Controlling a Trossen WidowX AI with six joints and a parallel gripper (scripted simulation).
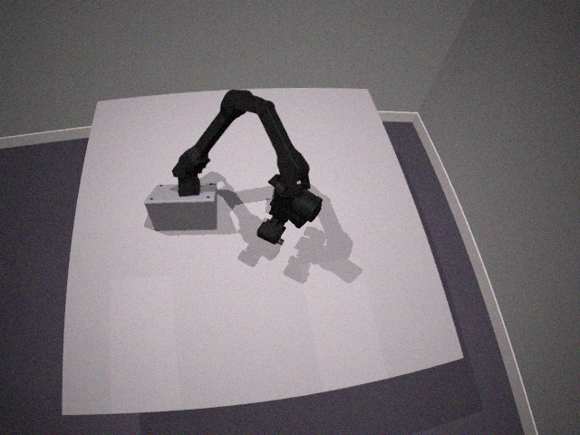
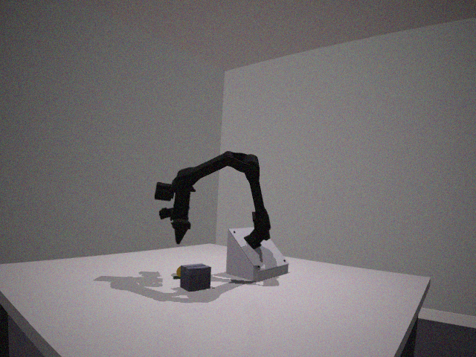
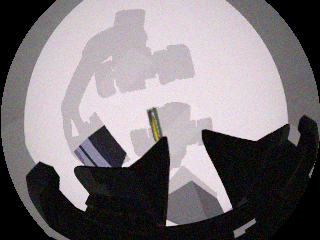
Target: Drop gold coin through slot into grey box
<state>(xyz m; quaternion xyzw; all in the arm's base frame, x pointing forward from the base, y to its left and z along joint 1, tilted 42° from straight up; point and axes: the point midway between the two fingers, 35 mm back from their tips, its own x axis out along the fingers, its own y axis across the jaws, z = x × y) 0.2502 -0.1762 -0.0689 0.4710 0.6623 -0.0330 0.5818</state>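
Right now the coin is 11 cm below my gripper tip and 4 cm to the left of it.
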